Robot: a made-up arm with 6 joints.
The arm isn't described. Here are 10 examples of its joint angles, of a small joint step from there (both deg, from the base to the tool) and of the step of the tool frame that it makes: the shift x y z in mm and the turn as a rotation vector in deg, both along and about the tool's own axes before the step.
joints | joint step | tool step
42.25 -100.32 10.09 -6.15 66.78 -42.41 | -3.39 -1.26 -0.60 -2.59 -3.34 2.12 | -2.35 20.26 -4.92 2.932 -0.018 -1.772
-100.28 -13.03 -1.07 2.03 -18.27 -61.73 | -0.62 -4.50 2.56 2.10 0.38 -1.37 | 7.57 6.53 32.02 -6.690 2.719 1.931
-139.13 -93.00 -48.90 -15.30 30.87 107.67 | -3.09 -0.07 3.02 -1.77 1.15 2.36 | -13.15 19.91 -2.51 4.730 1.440 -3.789
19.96 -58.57 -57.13 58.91 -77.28 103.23 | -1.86 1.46 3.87 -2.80 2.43 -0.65 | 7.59 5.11 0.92 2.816 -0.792 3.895
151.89 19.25 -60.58 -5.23 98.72 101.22 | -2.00 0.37 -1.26 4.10 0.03 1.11 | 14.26 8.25 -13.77 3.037 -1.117 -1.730
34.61 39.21 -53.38 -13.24 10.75 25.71 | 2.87 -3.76 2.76 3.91 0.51 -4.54 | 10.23 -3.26 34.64 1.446 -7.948 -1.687
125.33 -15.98 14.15 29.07 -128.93 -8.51 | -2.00 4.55 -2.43 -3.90 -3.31 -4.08 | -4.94 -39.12 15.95 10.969 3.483 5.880
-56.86 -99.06 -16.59 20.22 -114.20 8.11 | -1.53 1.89 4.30 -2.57 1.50 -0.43 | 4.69 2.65 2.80 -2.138 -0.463 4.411
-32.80 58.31 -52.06 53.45 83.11 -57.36 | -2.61 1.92 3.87 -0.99 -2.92 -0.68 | -2.47 -12.70 -11.91 4.038 -2.658 -0.898
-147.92 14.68 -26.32 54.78 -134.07 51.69 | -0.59 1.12 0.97 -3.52 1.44 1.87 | 12.51 -7.18 9.72 0.479 1.987 -1.998
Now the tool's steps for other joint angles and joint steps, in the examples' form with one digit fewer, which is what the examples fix.
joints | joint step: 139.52 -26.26 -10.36 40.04 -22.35 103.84 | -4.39 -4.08 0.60 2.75 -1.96 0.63
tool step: -2.4 1.2 17.4 3.96 -0.80 4.73
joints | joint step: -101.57 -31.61 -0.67 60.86 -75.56 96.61 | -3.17 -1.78 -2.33 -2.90 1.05 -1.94
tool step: 20.5 13.0 -13.6 -3.76 -0.12 2.30
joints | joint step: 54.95 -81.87 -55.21 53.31 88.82 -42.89 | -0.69 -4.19 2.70 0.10 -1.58 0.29
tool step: 0.4 -18.2 2.1 -3.71 0.63 -1.00
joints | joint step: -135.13 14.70 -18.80 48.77 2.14 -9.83 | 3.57 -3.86 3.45 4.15 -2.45 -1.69
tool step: -3.2 16.2 57.8 -5.61 -5.47 -0.45
